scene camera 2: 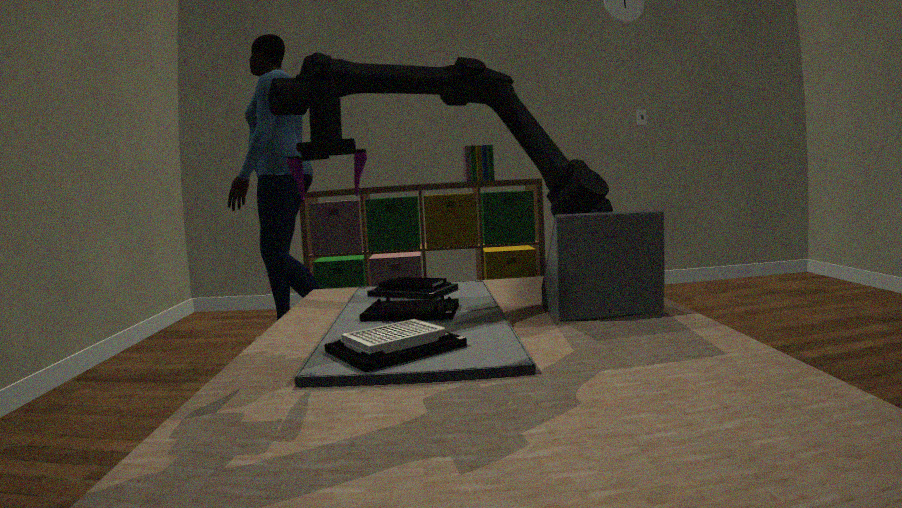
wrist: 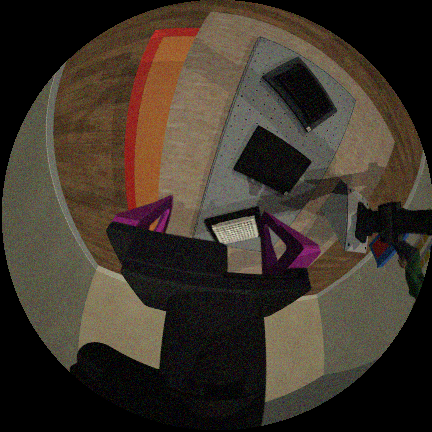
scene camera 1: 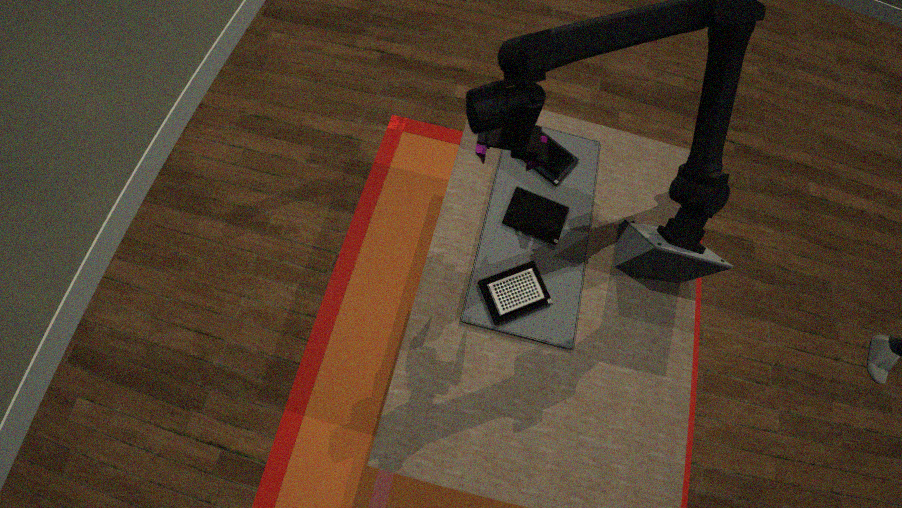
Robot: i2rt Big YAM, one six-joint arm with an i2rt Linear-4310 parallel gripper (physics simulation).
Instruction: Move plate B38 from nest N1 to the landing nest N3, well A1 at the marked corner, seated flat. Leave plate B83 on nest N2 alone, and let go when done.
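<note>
A white well plate (scene camera 1: 516, 292) (scene camera 2: 394, 335) (wrist: 235, 230) sits on the black nest (scene camera 1: 525, 309) (scene camera 2: 369, 360) nearest scene camera 2. The middle nest (scene camera 1: 536, 214) (scene camera 2: 385, 311) (wrist: 272, 160) is black, with no plate distinguishable on it. What looks like a dark plate (scene camera 1: 556, 157) (scene camera 2: 410, 281) (wrist: 305, 92) rests on the far nest. Plate and nest labels and the A1 marks are not readable. My gripper (scene camera 1: 506, 162) (scene camera 2: 330, 194) (wrist: 218, 207) is open and empty, pointing down, high above the nests and apart from both plates. In scene camera 1's view it partly covers the far nest.
The nests stand in a row on a grey board (scene camera 1: 555, 328) (scene camera 2: 492, 359) (wrist: 225, 165) on the wooden table. The arm's grey base block (scene camera 1: 656, 258) (scene camera 2: 609, 265) stands right of the board. An orange, red-edged strip (scene camera 1: 353, 328) lies left of the table. A person (scene camera 2: 277, 126) stands behind.
</note>
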